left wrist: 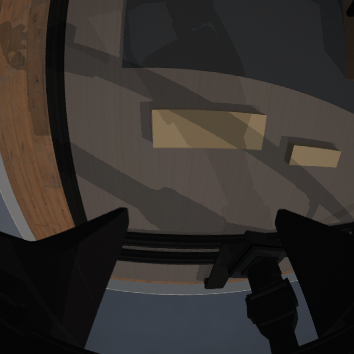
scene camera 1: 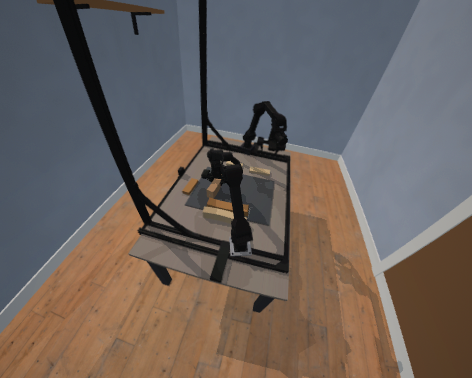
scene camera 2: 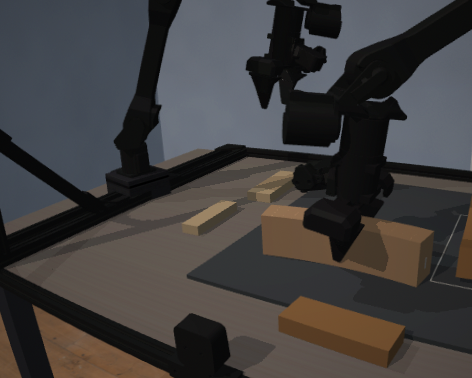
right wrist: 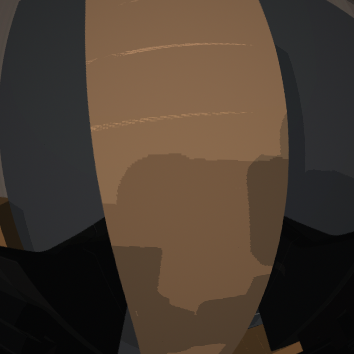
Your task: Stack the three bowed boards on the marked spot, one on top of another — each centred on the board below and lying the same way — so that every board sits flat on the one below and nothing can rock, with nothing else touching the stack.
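Places are measured from the left arm's base along level axes (x left, y back, z up), in millimetres.
Pixels of known places: left gripper, fingertip midpoint: (left wrist: 205, 217) (scene camera 1: 268, 152) (scene camera 2: 274, 106); right gripper, fingertip midpoint: (scene camera 2: 343, 253) (right wrist: 185, 203); left arm's base, origin of the base link: (left wrist: 259, 265) (scene camera 1: 247, 145) (scene camera 2: 136, 171); right arm's base, origin of the base link: (scene camera 1: 240, 245).
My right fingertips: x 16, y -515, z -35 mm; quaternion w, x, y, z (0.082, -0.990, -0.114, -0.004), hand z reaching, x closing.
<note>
Ahead of a thing's pixels: the offset from my right fingertips to its top centre. "*": to the spot under its first point. Level surfaces: height alone.
A light-brown board {dy +0, dx -11, dz +52 mm} (scene camera 1: 214, 188) (scene camera 2: 287, 232) (right wrist: 190, 100) is held on edge low over the dark mat; whether it touches the mat I cannot tell. My right gripper (scene camera 2: 349, 240) (right wrist: 185, 203) is shut on it near its middle. An orange board {dy -147, dx +155, dz +41 mm} (scene camera 1: 225, 204) (scene camera 2: 465, 260) lies at the thin white outline {* dy -103, dx +121, dz -10 mm} (scene camera 2: 445, 248), cut off at the right edge of scene camera 2. A long pale board {dy -216, dx +170, dz +35 mm} (scene camera 1: 215, 213) lies beside the orange one in scene camera 1, partly behind the right arm. The boards' bow is too small to tell. My left gripper (scene camera 2: 275, 104) (left wrist: 205, 217) is open and empty, high above the table.
A short orange block {dy -99, dx -145, dz +5 mm} (scene camera 1: 190, 186) (scene camera 2: 340, 330) lies beside the mat {dz -10 mm} (scene camera 1: 262, 187) (scene camera 2: 230, 272). A larger pale block {dy +299, dx +184, dz +1 mm} (scene camera 1: 260, 171) (left wrist: 207, 130) and a smaller one {dy +275, dx -13, dz +0 mm} (scene camera 2: 210, 217) (left wrist: 315, 156) lie toward the left arm's base. Black frame rails and posts edge the table.
</note>
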